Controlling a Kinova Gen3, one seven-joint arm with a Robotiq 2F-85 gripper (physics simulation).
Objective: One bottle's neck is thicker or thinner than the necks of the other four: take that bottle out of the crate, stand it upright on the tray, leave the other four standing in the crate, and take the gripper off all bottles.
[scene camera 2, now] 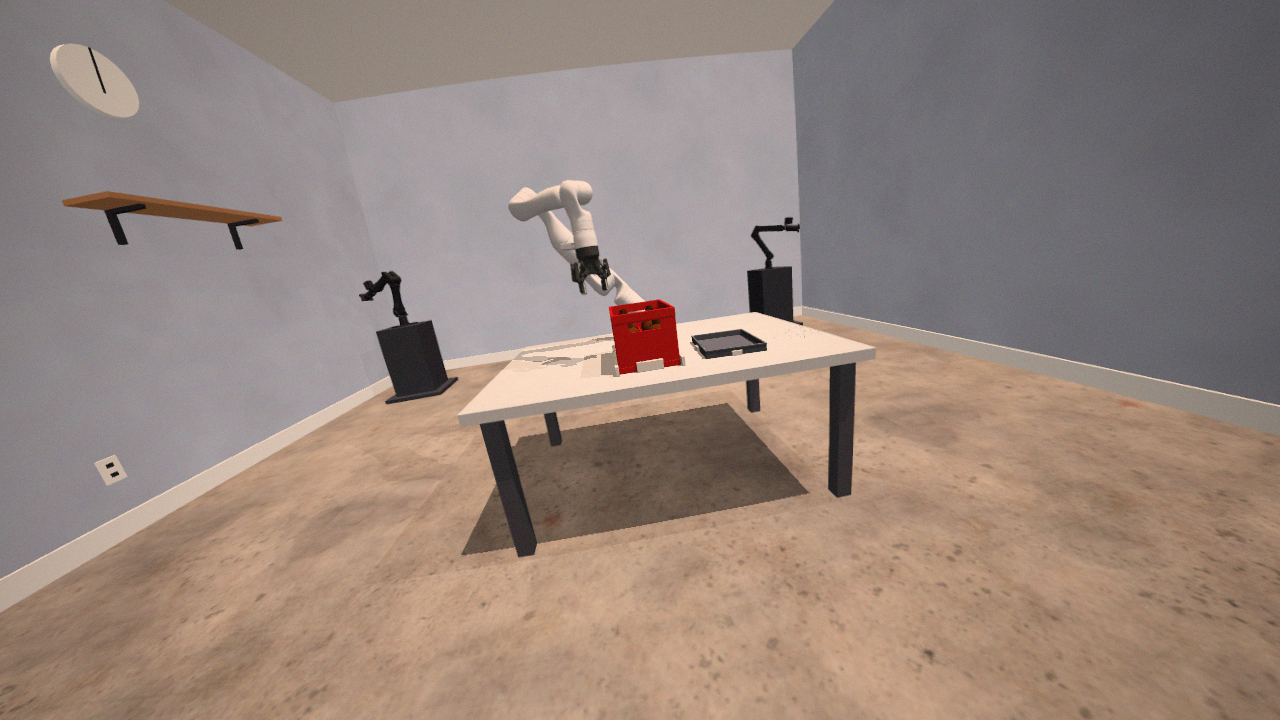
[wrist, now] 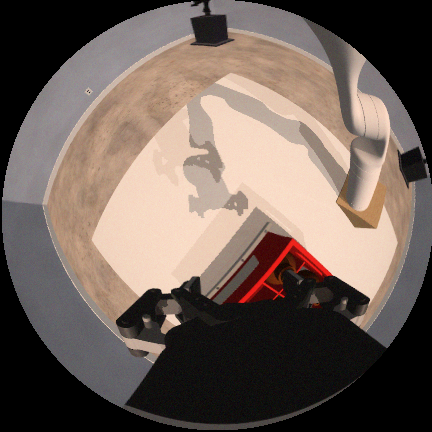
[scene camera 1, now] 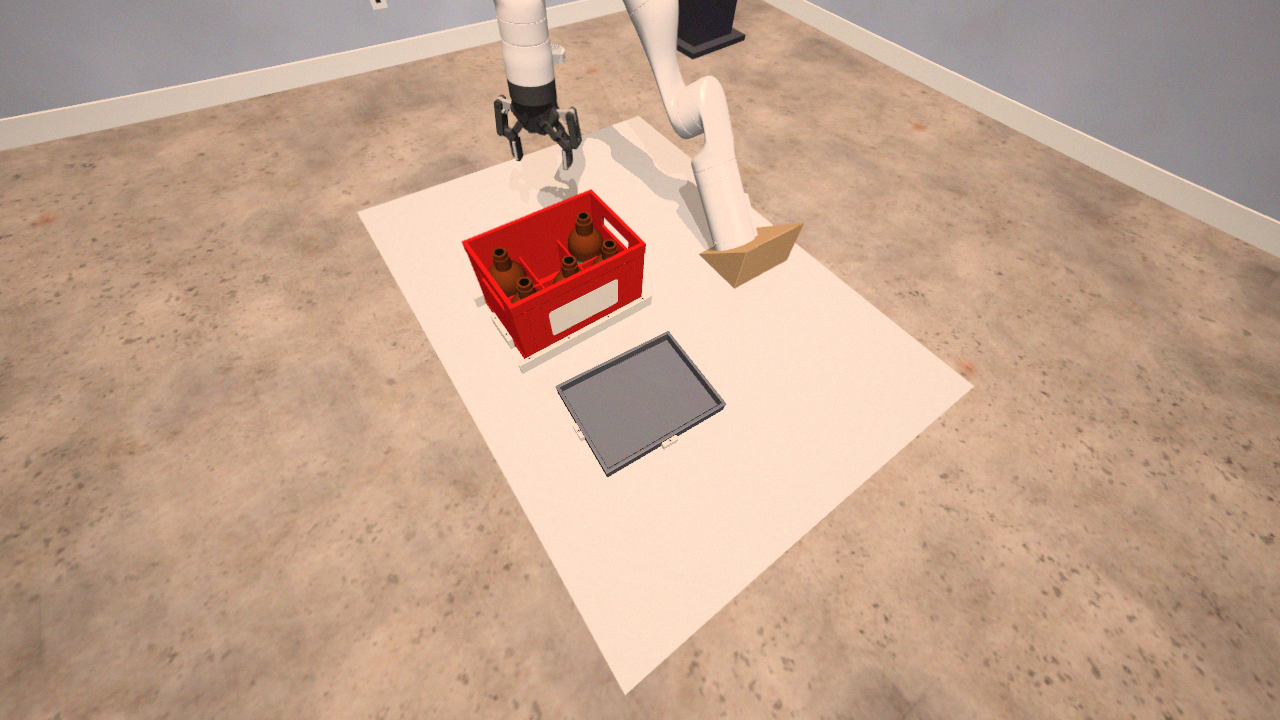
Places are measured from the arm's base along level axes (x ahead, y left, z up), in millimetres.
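Pixels of known places: gripper, between the fingertips: (scene camera 2: 595, 292) (wrist: 242, 283) (scene camera 1: 543, 163); arm's base, origin of its link: (wrist: 357, 197) (scene camera 1: 734, 243).
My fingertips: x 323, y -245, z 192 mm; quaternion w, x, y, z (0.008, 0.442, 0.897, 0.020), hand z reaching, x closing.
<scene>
For each thing: its middle in the pictures, then the offset to it from my fingertips. "spot": a spot on its surface instead. Level surfaces: height alone.
- red crate, middle of its body: (scene camera 1: 560, 276) (wrist: 263, 306) (scene camera 2: 641, 333) dx +68, dy +127, dz -150 mm
- grey tray, a spot on its surface: (scene camera 1: 640, 402) spot: dx +91, dy +411, dz -232 mm
- white table, height of its surface: dz -237 mm
The red crate (scene camera 1: 629, 279) (scene camera 2: 646, 349) (wrist: 270, 245) stands on the table. Brown bottles stand in it: one at the back left (scene camera 1: 505, 274), one at the back right (scene camera 1: 585, 243), and others along the front wall at left (scene camera 1: 524, 287), middle (scene camera 1: 569, 267) and right (scene camera 1: 609, 249), their bodies mostly hidden. I cannot tell which neck differs in thickness. The grey tray (scene camera 1: 640, 402) (scene camera 2: 729, 341) lies beside the crate, with no bottle on it. My gripper (scene camera 1: 542, 162) (scene camera 2: 594, 288) (wrist: 242, 283) is open and empty, pointing down, above and behind the crate, apart from all bottles.
Pale strips (scene camera 1: 587, 334) lie along the crate's base, and small clips (scene camera 1: 669, 442) sit at the tray's edge. The arm's tan wedge base (scene camera 1: 760, 259) (wrist: 365, 214) stands at the edge of the white table (scene camera 1: 787, 420) (scene camera 2: 546, 391). The arm's shadow falls behind the crate.
</scene>
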